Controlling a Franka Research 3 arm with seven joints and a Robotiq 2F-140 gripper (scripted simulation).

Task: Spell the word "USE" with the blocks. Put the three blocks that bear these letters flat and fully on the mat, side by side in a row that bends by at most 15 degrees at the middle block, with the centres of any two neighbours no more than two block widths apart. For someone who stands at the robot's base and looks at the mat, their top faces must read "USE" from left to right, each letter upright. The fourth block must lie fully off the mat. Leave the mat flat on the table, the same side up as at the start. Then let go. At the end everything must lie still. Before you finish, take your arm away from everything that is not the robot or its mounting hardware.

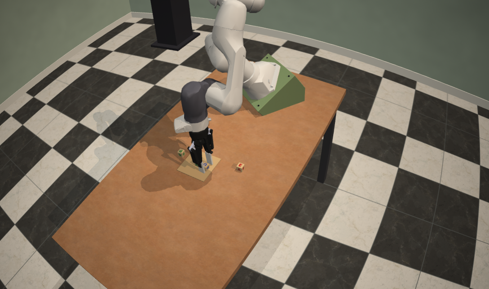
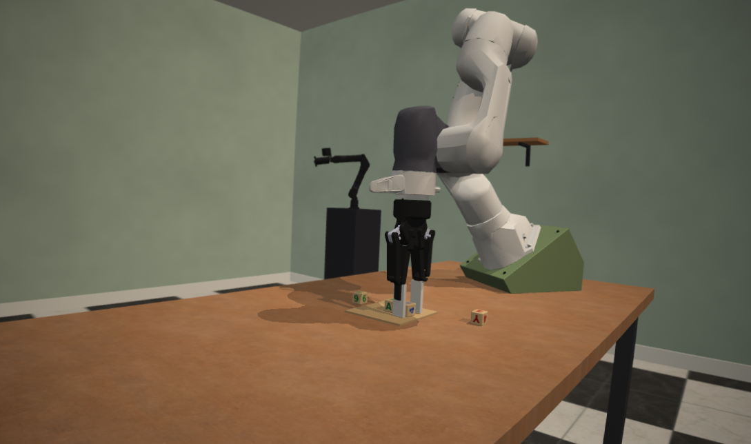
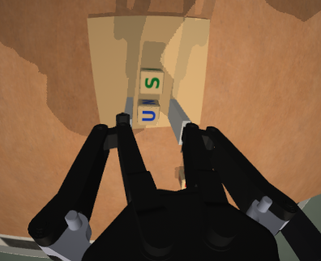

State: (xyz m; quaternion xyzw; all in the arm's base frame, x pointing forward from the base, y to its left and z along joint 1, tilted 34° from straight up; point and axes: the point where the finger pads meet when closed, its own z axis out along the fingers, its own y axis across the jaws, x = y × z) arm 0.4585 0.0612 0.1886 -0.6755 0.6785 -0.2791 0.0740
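The U block is 2 cm below my hand. Also, from my hand: mat 4 cm to the right, 4 cm below; then green P block 14 cm to the right, 2 cm below, 2 cm behind; then S block 4 cm to the right, 2 cm below.
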